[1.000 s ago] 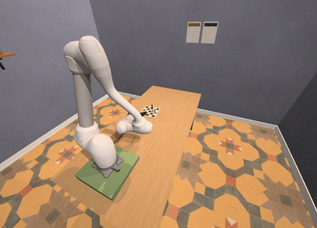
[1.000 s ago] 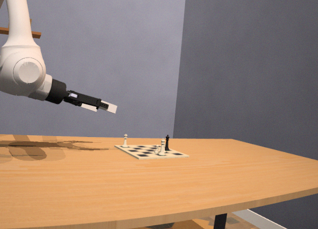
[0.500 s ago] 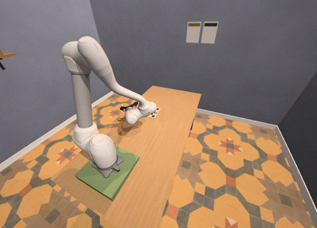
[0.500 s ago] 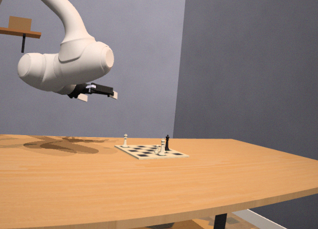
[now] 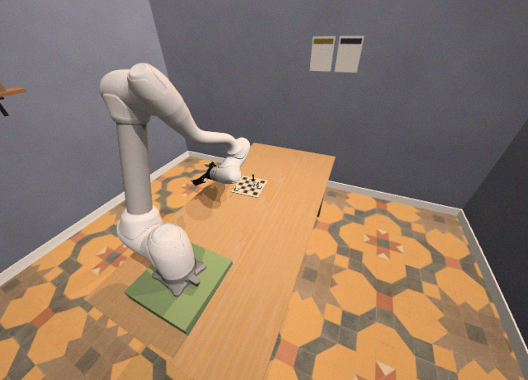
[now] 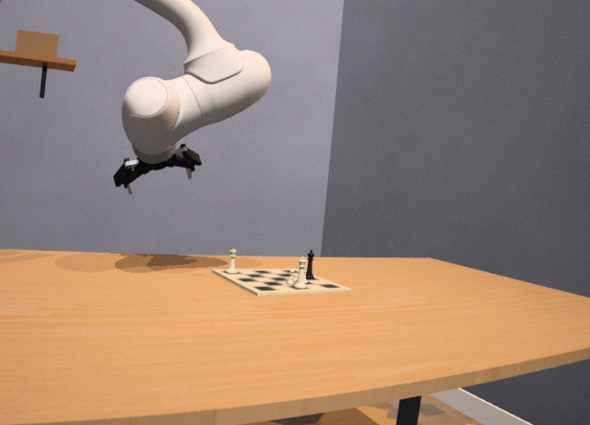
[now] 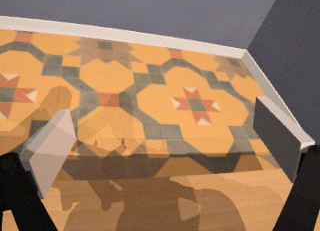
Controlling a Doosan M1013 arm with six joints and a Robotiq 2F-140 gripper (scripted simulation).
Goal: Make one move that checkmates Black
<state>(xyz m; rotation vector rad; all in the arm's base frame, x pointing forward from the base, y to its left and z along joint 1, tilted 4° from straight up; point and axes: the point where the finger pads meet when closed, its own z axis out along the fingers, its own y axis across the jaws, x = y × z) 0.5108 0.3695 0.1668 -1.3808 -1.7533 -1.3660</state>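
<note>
Right now the small chessboard is 250 mm ahead of my hand, 240 mm to the right of it and 190 mm below it. Round my hand: tall white piece: 310 mm to the right, 260 mm ahead, 150 mm below; then black king: 320 mm ahead, 220 mm to the right, 150 mm below; then white pawn: 280 mm to the right, 260 mm ahead, 170 mm below.
</note>
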